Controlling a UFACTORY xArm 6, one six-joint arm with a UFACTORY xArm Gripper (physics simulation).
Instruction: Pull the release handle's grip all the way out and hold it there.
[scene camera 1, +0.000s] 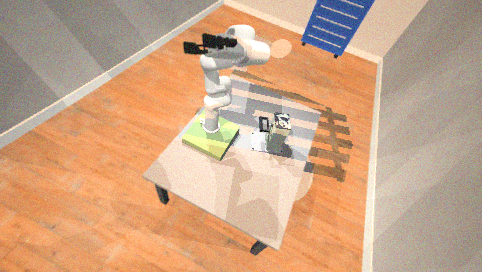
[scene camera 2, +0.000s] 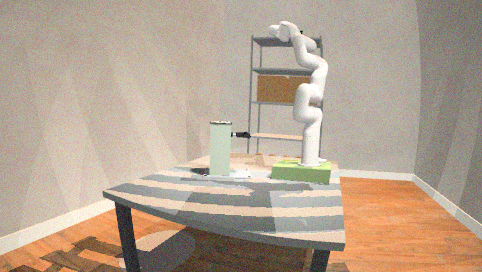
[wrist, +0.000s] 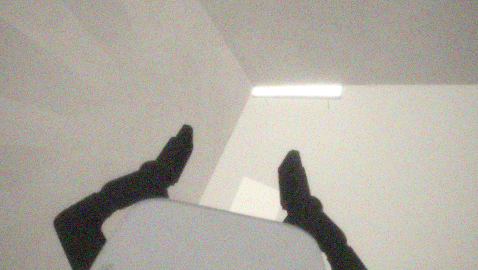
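Note:
The release handle's black, frame-shaped grip (scene camera 1: 260, 124) (scene camera 2: 243, 135) sticks out from the side of a pale green upright housing (scene camera 1: 278, 142) (scene camera 2: 220, 150), on the side towards the arm's base. A short stem joins them; how far it is drawn out is hard to tell. The housing stands on a white base plate (scene camera 1: 257, 143) (scene camera 2: 243, 174). My gripper (scene camera 1: 199, 44) (wrist: 239, 148) is open and empty, high above the table and far from the grip. In the scene camera 2 view the fingers are mostly hidden behind the arm. The wrist view does not show the handle.
The arm stands on a green block (scene camera 1: 202, 146) (scene camera 2: 300, 173) on the table (scene camera 1: 210, 182) (scene camera 2: 225, 221). A blue cabinet (scene camera 1: 336, 26) stands by the wall. A grey shelf rack (scene camera 2: 250, 90) stands behind the arm. A bright ceiling lamp (wrist: 297, 91) shows beyond the fingers.

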